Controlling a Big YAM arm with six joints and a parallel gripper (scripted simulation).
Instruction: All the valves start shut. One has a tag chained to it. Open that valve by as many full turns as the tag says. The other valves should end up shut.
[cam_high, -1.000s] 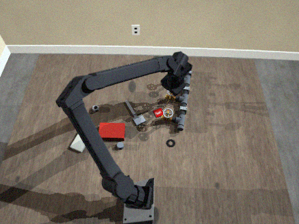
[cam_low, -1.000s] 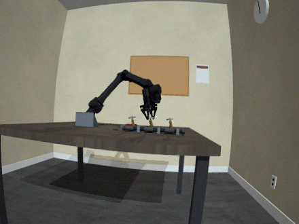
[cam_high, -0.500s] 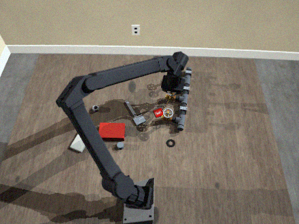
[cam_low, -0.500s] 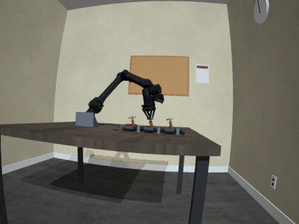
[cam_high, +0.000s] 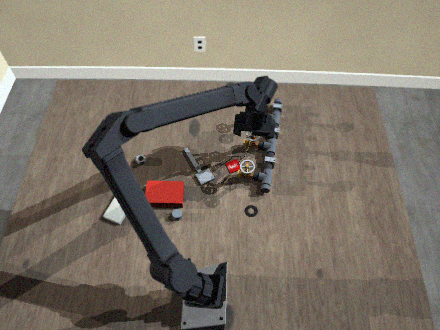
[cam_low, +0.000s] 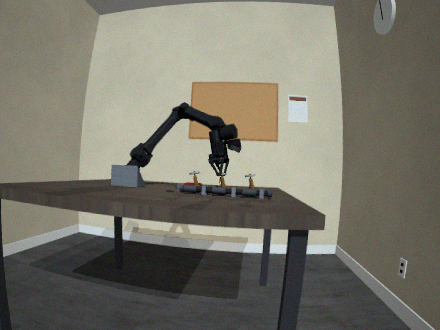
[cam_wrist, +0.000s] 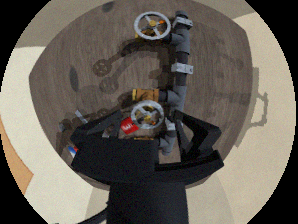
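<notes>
The red tag lies 90 mm below my hand, 70 mm behind it and 40 mm to the left of it. From my hand the other things lie so: grey hammer-like tool 170 mm to the left, 110 mm behind, 90 mm below; small grey cylinder 290 mm behind, 200 mm to the left, 80 mm below; red block 260 mm to the left, 230 mm behind, 80 mm below.
</notes>
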